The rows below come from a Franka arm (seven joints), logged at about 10 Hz.
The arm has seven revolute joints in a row. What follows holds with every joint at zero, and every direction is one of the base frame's.
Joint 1 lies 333 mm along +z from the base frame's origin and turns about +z.
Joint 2 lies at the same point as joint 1 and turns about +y.
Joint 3 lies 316 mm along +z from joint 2 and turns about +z.
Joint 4 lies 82.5 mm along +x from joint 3 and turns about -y.
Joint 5 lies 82.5 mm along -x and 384 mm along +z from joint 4 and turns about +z.
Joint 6 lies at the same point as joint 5 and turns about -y.
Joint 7 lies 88 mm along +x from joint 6 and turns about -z.
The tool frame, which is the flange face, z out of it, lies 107 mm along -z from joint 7; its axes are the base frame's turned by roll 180, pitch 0 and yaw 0 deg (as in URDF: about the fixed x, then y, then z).
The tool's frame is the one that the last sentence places.
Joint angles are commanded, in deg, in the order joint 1, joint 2, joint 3, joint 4, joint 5, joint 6, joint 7. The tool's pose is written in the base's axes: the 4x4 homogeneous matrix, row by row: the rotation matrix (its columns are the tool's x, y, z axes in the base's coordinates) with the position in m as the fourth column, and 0 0 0 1 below. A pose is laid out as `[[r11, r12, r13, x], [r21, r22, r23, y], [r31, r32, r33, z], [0, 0, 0, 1]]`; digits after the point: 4 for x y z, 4 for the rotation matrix.
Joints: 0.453 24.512 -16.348 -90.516 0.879 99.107 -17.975
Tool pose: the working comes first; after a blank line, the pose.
Where each joint sits with the arm in this pose, in the base's axes (m; each line is computed from the numbers above, not from the rounded line before):
joint 1: 0.0000 0.0000 0.3330
joint 2: 0.0000 0.0000 0.3330
joint 3: 0.1311 0.0010 0.6205
joint 4: 0.2033 -0.0216 0.5877
joint 5: 0.5728 -0.1270 0.5064
joint 6: 0.5728 -0.1270 0.5064
joint 7: 0.6544 -0.1510 0.4838
the tool: 0.6249 -0.1542 0.3810

[[0.9603, 0.0435, -0.2757, 0.6249], [0.0367, -0.9989, -0.0297, -0.1542], [-0.2766, 0.0184, -0.9608, 0.3810], [0, 0, 0, 1]]
